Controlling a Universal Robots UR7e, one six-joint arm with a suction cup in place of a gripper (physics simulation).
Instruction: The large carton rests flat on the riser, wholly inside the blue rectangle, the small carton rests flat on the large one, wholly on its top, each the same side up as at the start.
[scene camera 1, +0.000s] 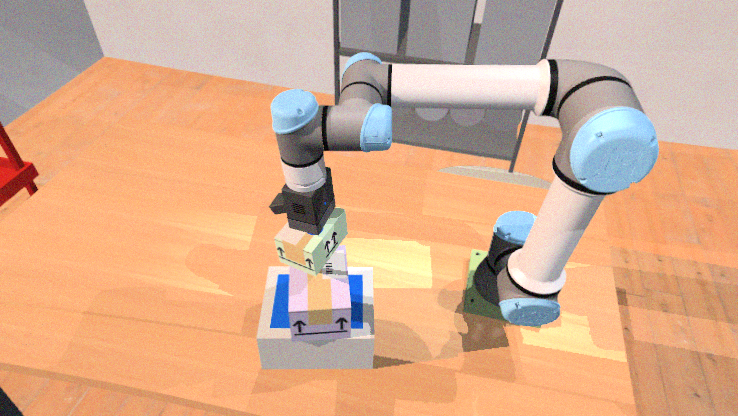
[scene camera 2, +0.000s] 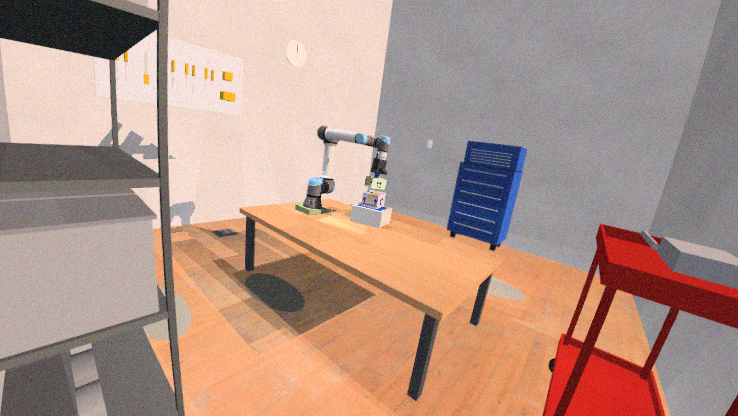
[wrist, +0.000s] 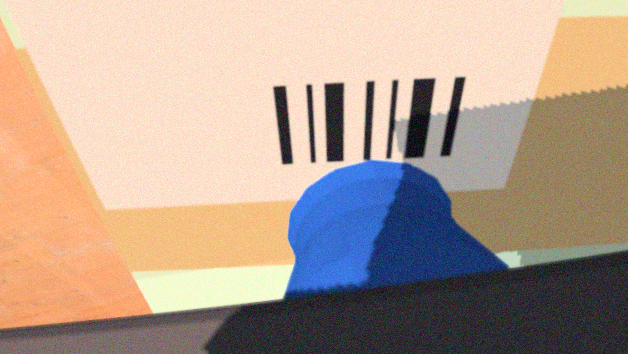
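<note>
The small green carton (scene camera 1: 321, 256) (scene camera 2: 378, 184) (wrist: 175, 100) hangs upright from my suction cup (scene camera 1: 316, 232) (scene camera 2: 377, 176) (wrist: 370, 225), which is on its labelled top. It is over the back part of the large lilac carton (scene camera 1: 320, 294) (scene camera 2: 370, 200), turned at an angle to it and close above; I cannot tell whether they touch. The large carton stands flat, arrows up, on the white riser (scene camera 1: 315, 353) (scene camera 2: 364, 216). The blue rectangle (scene camera 1: 279, 304) shows on both sides of it; its front lower edge appears past the blue, near the riser's front edge. Its back is partly hidden.
The riser stands on the wooden table (scene camera 1: 155, 310) (scene camera 2: 403, 263). The arm's green base plate (scene camera 1: 474, 289) (scene camera 2: 308, 209) is to the right of the riser in scene camera 1. A red cart (scene camera 2: 671, 295), a blue tool cabinet (scene camera 2: 483, 201) and a grey shelf rack (scene camera 2: 164, 155) stand off the table.
</note>
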